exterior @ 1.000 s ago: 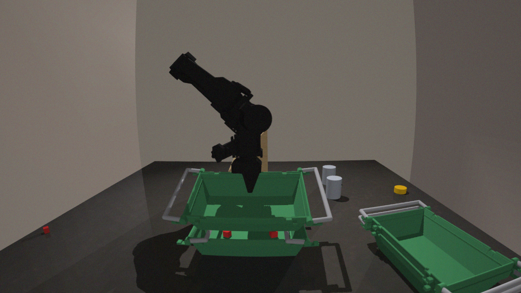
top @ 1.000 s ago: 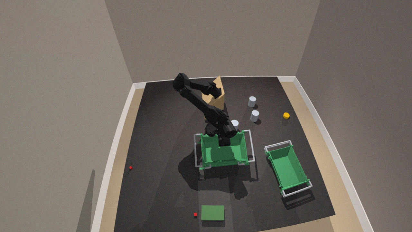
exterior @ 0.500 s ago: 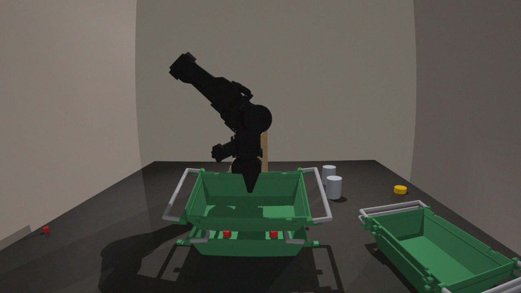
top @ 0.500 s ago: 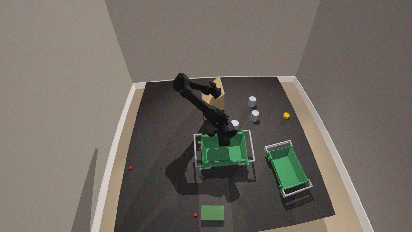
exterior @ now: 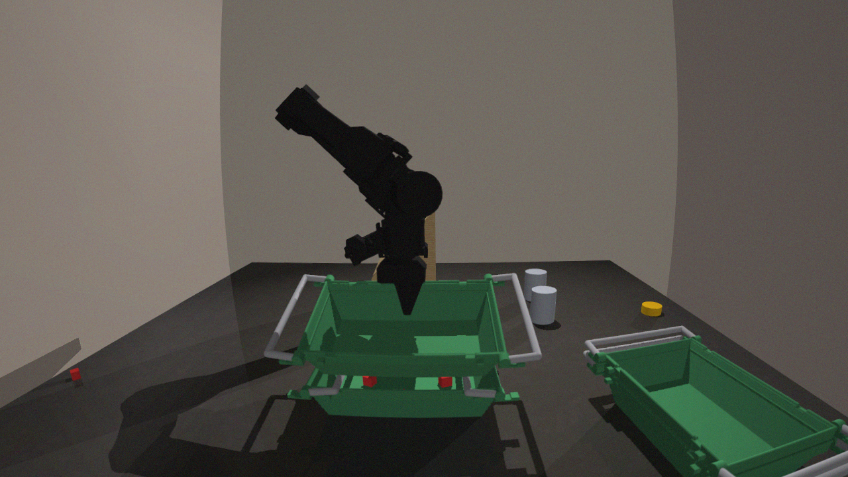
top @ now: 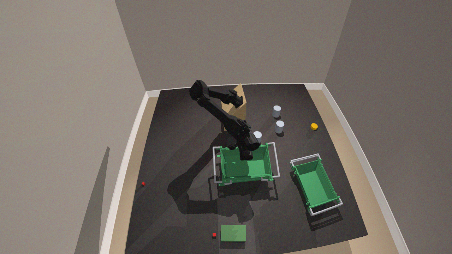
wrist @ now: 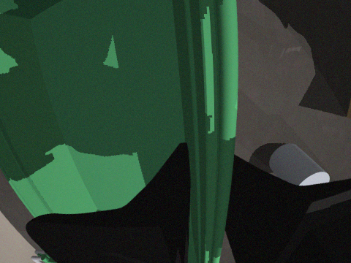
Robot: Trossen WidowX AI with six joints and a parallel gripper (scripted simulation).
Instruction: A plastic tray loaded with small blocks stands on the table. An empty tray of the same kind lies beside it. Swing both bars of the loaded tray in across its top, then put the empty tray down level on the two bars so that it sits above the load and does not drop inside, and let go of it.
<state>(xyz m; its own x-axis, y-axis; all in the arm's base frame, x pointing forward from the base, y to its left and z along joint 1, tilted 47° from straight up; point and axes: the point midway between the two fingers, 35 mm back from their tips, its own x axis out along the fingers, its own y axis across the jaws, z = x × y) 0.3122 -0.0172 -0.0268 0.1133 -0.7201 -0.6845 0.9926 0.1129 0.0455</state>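
The tray is 7 cm ahead of my gripper tip and 1 cm above it. From my gripper tip the other things lie so: flat green slab: 42 cm ahead, 7 cm to the right, 9 cm below; then yellow disc: 25 cm behind, 54 cm to the left, 10 cm below.
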